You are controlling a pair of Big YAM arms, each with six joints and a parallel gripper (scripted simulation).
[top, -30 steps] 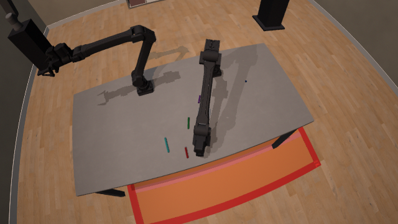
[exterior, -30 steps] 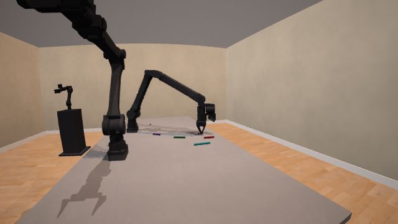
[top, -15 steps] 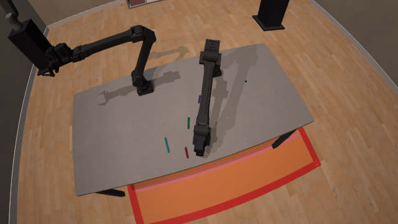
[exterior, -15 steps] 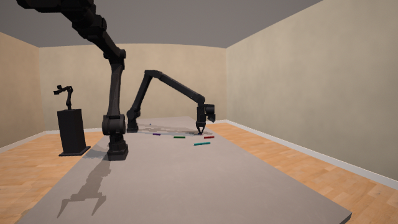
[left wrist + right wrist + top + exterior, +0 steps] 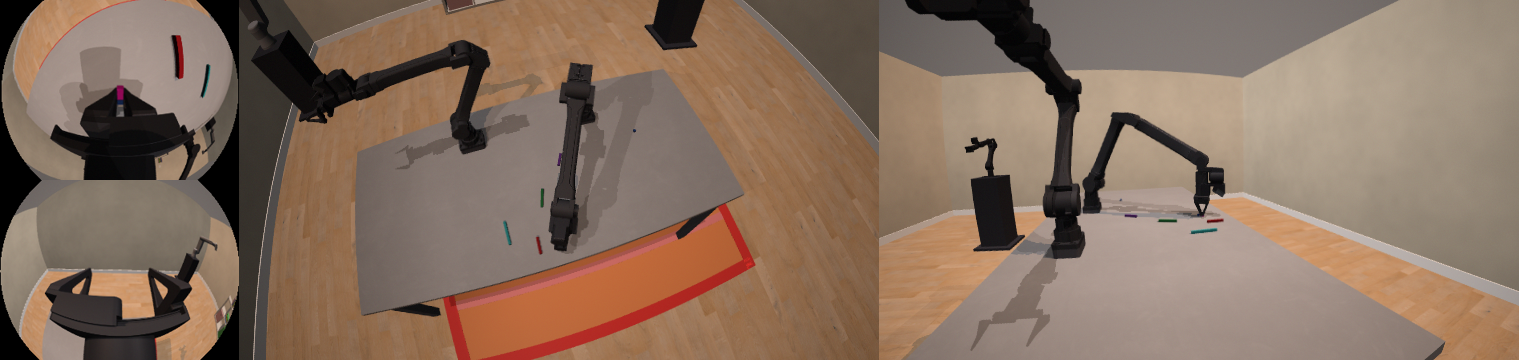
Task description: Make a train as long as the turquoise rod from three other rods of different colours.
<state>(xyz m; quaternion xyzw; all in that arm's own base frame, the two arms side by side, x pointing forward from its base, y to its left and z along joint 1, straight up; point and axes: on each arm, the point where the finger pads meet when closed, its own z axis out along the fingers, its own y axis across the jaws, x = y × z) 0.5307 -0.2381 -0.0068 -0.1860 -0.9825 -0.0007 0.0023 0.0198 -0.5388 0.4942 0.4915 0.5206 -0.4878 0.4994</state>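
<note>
Now: left hand right at the magenta rod. From my left hand the other things lie so: turquoise rod: 22 cm to the right, 6 cm behind; then red rod: 11 cm to the right, 3 cm ahead; then green rod: 17 cm behind, 4 cm to the right.
</note>
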